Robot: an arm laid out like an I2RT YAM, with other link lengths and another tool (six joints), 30 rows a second.
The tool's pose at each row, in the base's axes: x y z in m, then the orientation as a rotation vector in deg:
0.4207 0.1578 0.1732 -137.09 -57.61 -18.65
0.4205 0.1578 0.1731 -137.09 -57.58 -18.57
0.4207 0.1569 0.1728 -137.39 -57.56 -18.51
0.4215 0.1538 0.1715 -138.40 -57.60 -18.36
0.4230 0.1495 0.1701 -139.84 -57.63 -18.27
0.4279 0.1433 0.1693 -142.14 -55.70 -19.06
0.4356 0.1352 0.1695 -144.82 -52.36 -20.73
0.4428 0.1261 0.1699 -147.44 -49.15 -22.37
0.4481 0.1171 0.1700 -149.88 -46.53 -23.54
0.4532 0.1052 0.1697 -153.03 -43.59 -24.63
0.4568 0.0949 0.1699 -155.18 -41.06 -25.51
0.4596 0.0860 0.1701 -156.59 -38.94 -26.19
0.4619 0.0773 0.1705 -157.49 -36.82 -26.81
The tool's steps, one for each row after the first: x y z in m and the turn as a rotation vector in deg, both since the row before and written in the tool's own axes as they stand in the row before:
-0.0002 -0.0001 0.0001 0.04 -0.04 0.04
-0.0005 0.0008 -0.0002 -0.23 -0.14 0.08
-0.0018 0.0029 -0.0006 -0.83 -0.48 0.19
-0.0021 0.0042 -0.0011 -1.23 -0.60 0.25
-0.0006 0.0076 -0.0023 -1.91 0.18 1.58
0.0009 0.0105 -0.0037 -2.34 0.93 2.42
0.0006 0.0109 -0.0040 -2.38 0.85 2.27
-0.0004 0.0099 -0.0034 -2.21 0.44 1.87
-0.0018 0.0122 -0.0040 -2.84 0.18 2.11
-0.0016 0.0102 -0.0035 -1.96 0.27 1.75
-0.0014 0.0088 -0.0028 -1.29 0.31 1.43
-0.0014 0.0084 -0.0028 -0.83 0.42 1.41

